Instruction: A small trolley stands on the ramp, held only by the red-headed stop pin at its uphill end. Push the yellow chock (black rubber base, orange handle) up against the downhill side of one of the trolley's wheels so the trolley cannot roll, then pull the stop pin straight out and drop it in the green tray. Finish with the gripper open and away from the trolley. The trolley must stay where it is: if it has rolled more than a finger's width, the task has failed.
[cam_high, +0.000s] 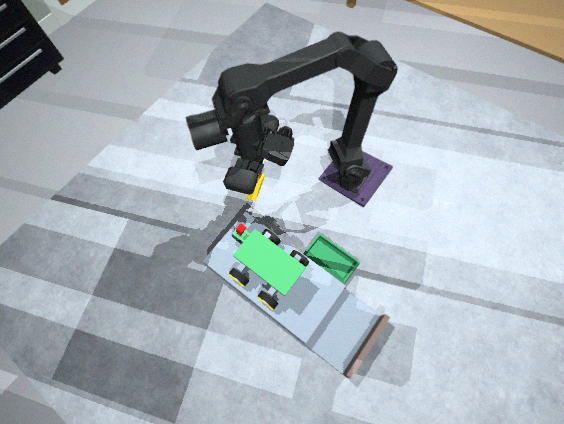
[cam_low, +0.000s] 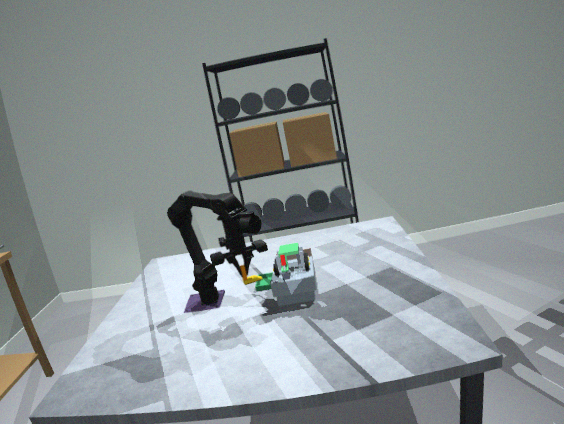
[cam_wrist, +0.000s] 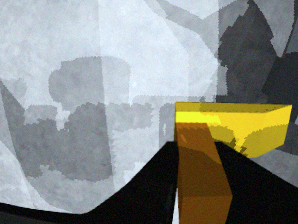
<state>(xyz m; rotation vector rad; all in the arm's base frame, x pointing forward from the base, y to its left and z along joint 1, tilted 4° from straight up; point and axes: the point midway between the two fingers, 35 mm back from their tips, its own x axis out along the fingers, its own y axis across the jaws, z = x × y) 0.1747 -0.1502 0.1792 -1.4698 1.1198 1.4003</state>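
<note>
Now: the yellow chock 20 mm ahead of my gripper tip, 10 mm to the left of it and 10 mm below it. Round my gripper tip: stop pin: 140 mm ahead, 50 mm to the left, 10 mm below; grey ramp: 160 mm ahead, 150 mm to the left, 90 mm below; green-topped trolley: 160 mm ahead, 140 mm to the left, 30 mm below.
</note>
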